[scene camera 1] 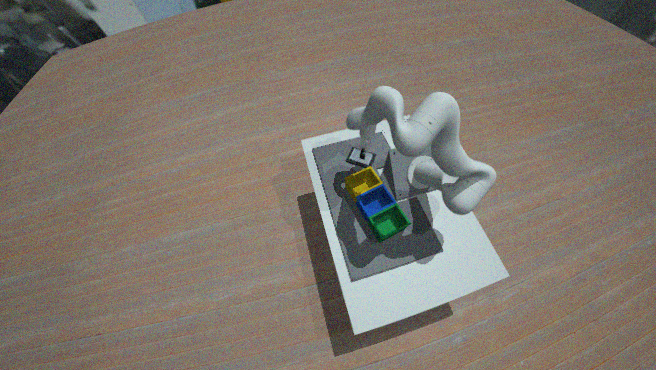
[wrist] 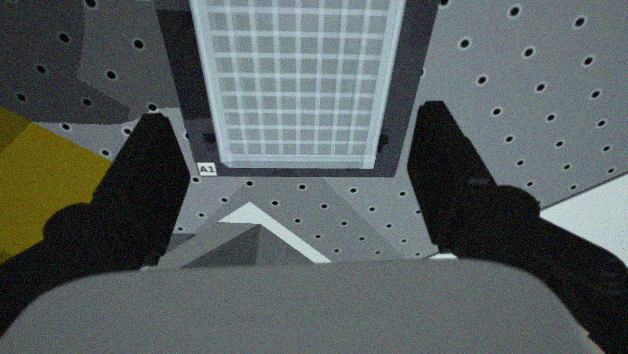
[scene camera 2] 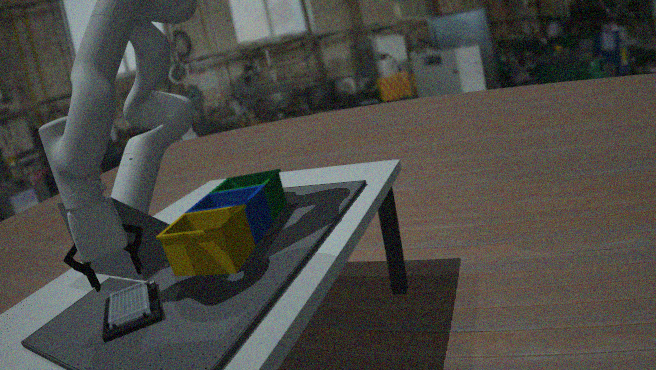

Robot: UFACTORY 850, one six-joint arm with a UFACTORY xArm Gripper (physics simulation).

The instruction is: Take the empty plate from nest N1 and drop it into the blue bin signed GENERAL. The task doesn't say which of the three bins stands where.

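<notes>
The empty plate (scene camera 1: 355, 157) (scene camera 2: 129, 304) (wrist: 297, 85), clear with a grid of wells, sits flat in a dark nest (scene camera 2: 134, 328) (wrist: 409, 65). A label A1 shows at the nest's corner; no N1 sign is readable. My gripper (scene camera 2: 119, 279) (wrist: 296, 140) is open and empty, above the plate's near end, with its fingers wider than the nest in the wrist view. Its fingertips are above the nest in scene camera 2; the exact height is unclear. The blue bin (scene camera 1: 376, 201) (scene camera 2: 259, 212) stands between two others; its sign is not readable.
The yellow bin (scene camera 1: 362, 182) (scene camera 2: 205, 250) (wrist: 50, 185) stands nearest the nest, left of my fingers in the wrist view. The green bin (scene camera 1: 389, 225) (scene camera 2: 276, 195) is at the row's far end. A grey block (scene camera 1: 404, 182) (wrist: 225, 250) stands by the arm's base. Everything stands on a perforated grey board (scene camera 2: 190, 345) (wrist: 525, 100).
</notes>
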